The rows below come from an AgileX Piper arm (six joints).
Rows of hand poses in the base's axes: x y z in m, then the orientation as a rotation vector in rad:
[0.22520 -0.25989 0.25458 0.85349 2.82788 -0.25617]
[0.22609 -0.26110 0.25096 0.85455 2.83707 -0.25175]
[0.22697 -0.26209 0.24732 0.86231 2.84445 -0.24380]
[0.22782 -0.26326 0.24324 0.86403 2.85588 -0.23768]
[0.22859 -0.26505 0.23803 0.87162 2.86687 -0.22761]
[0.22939 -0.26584 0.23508 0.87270 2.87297 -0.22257]
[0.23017 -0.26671 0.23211 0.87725 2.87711 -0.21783]
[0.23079 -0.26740 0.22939 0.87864 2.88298 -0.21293]
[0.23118 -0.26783 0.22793 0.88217 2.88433 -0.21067]
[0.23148 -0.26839 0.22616 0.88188 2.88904 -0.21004]
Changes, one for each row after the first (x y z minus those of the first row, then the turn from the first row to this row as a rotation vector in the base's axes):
[0.00089 -0.00121 -0.00362 0.00576 0.00743 0.00065]
[0.00177 -0.00220 -0.00726 0.01402 0.01363 -0.00310]
[0.00262 -0.00337 -0.01134 0.02158 0.02284 -0.00253]
[0.00339 -0.00516 -0.01655 0.03218 0.03183 -0.00560]
[0.00419 -0.00595 -0.01950 0.03729 0.03635 -0.00529]
[0.00497 -0.00682 -0.02247 0.04207 0.03987 -0.00749]
[0.00559 -0.00751 -0.02519 0.04705 0.04429 -0.00742]
[0.00598 -0.00794 -0.02665 0.04932 0.04569 -0.00942]
[0.00628 -0.00850 -0.02842 0.05111 0.04979 -0.00866]

